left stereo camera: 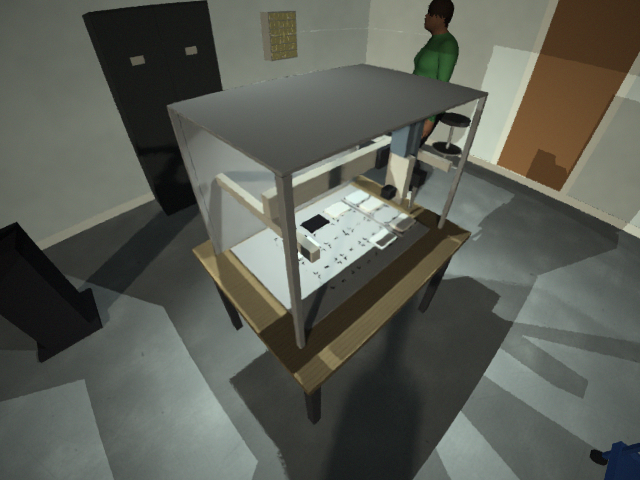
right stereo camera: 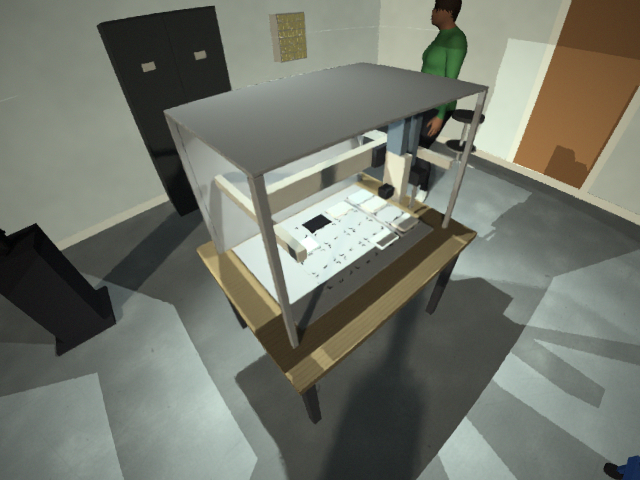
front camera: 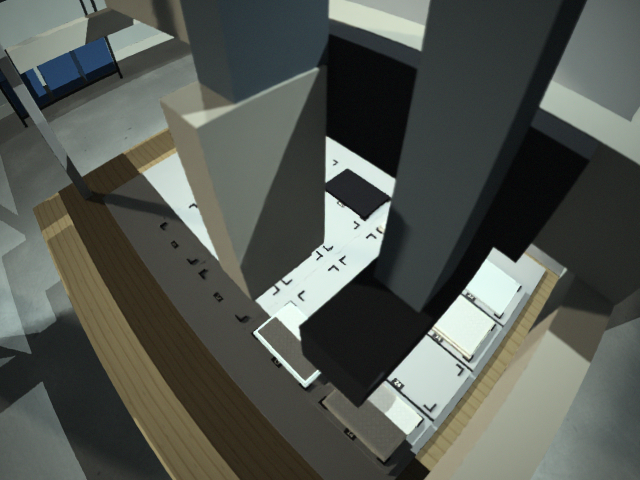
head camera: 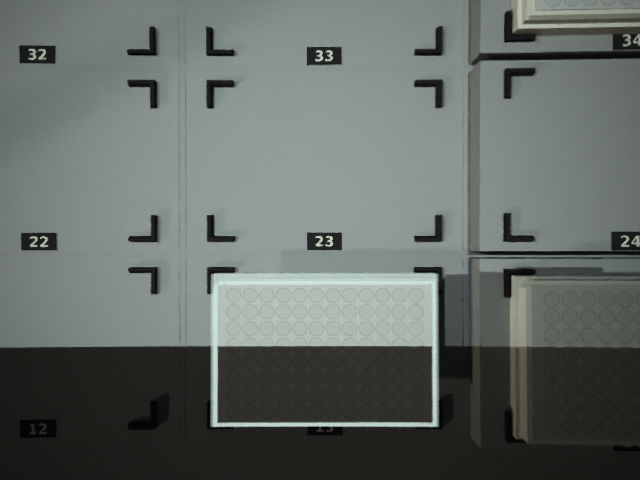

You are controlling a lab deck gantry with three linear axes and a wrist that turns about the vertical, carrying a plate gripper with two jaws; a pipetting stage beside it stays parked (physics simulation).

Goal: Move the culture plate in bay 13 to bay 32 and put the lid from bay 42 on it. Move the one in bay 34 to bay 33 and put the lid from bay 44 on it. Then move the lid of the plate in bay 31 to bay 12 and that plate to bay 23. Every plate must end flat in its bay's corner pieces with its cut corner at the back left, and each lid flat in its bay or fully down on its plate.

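Frame: origin at the robot's base, x ahead, y left, z up, level; metres.
Seen in the pictures: gripper, fingertip midpoint: (right stereo camera: 402, 201); robot's base at its link origin: (left stereo camera: 332, 288) (right stereo camera: 329, 288) (front camera: 162, 226).
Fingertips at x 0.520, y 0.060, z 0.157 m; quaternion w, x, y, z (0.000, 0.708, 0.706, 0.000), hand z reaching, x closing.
Pixels of each thing's top centre, then the offset from my fingertips to it. "*": a spot on its surface instead.
- culture plate at its top centre: (head camera: 324, 353) (front camera: 297, 340) (right stereo camera: 384, 237) (left stereo camera: 383, 237) 0.128 m back, 0.017 m right, 0.143 m down
- bay 34 plate at its top centre: (front camera: 455, 315) (right stereo camera: 374, 203) (left stereo camera: 371, 203) 0.036 m ahead, 0.197 m left, 0.128 m down
- bay 42 lid at its top centre: (front camera: 355, 190) (left stereo camera: 315, 222) (right stereo camera: 316, 222) 0.292 m back, 0.304 m left, 0.149 m down
- white bay 44 lid at its top centre: (front camera: 484, 278) (right stereo camera: 360, 196) (left stereo camera: 357, 196) 0.036 m ahead, 0.304 m left, 0.135 m down
- bay 31 at a spot on its surface: (right stereo camera: 310, 243) * 0.421 m back, 0.194 m left, 0.140 m down
The culture plate (front camera: 292, 341) (head camera: 325, 330) lies in bay 13, half in shadow; I cannot make out its cut corner. The bay 34 plate (front camera: 465, 326) (head camera: 584, 11) shows partly in the head view. The bay 42 lid (front camera: 356, 192) (left stereo camera: 315, 223) (right stereo camera: 316, 223) is black. The white bay 44 lid (front camera: 493, 286) lies at the back right. The white plate in bay 31 (right stereo camera: 310, 243) is partly behind a beam. My gripper (left stereo camera: 411, 200) (right stereo camera: 413, 197) hangs above the deck's front right part, open and holding no plate. Its body hides the jaws in the front view.
A plate (front camera: 364, 426) (head camera: 584, 356) stands in raised bay 14, right of bay 13. Another plate (left stereo camera: 337, 209) (right stereo camera: 339, 209) stands in bay 43. A broad beige column (front camera: 263, 180) hides part of the deck. A person in green (left stereo camera: 438, 56) (right stereo camera: 447, 54) stands behind the table.
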